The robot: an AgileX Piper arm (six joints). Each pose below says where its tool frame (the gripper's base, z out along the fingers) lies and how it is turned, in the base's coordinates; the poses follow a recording.
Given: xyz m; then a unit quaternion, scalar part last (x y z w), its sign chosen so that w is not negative.
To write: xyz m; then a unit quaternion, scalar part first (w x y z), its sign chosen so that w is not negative. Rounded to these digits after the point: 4 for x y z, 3 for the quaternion.
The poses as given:
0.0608 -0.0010 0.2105 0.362 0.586 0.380 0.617
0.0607 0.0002 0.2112 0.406 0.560 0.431 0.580
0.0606 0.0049 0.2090 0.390 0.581 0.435 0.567
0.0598 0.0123 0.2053 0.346 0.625 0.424 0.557
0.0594 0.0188 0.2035 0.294 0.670 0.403 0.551
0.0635 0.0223 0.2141 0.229 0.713 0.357 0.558
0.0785 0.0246 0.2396 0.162 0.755 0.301 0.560
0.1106 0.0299 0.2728 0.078 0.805 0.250 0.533
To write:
0.0608 -0.0010 0.2105 0.617 0.362 0.586 0.380
0.0607 0.0002 0.2112 0.580 0.406 0.560 0.431
0.0606 0.0049 0.2090 0.567 0.390 0.581 0.435
0.0598 0.0123 0.2053 0.557 0.346 0.625 0.424
0.0594 0.0188 0.2035 0.551 0.294 0.670 0.403
0.0635 0.0223 0.2141 0.558 0.229 0.713 0.357
0.0785 0.0246 0.2396 0.560 0.162 0.755 0.301
0.1106 0.0299 0.2728 0.533 0.078 0.805 0.250

